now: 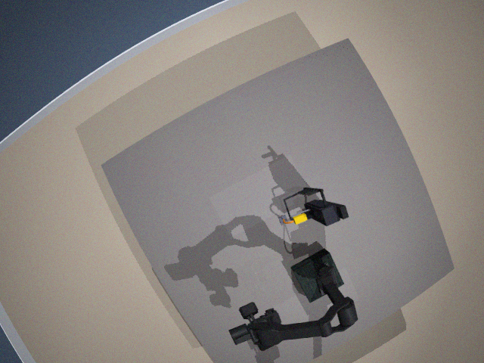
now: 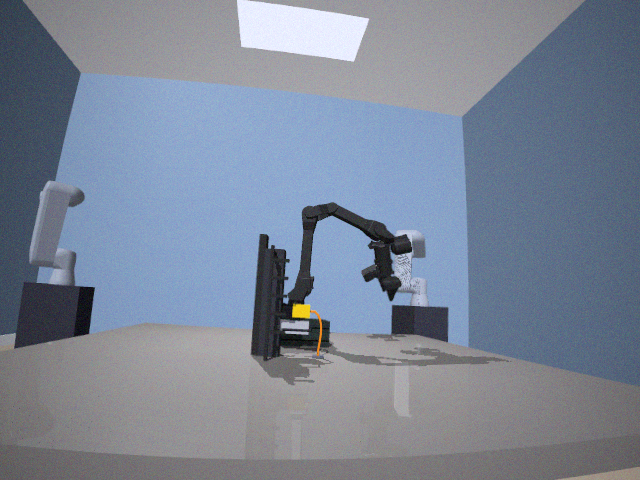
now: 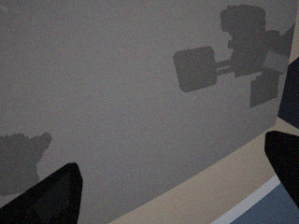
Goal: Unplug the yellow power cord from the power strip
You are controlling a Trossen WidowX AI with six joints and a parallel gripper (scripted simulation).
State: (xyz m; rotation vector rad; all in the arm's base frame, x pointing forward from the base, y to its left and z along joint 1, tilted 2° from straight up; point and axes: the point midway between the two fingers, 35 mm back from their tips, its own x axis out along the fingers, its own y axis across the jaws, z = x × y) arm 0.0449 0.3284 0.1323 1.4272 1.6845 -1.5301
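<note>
Now: gripper tip 22 cm short of the yellow plug, 42 cm to the left of it and 5 cm above it.
</note>
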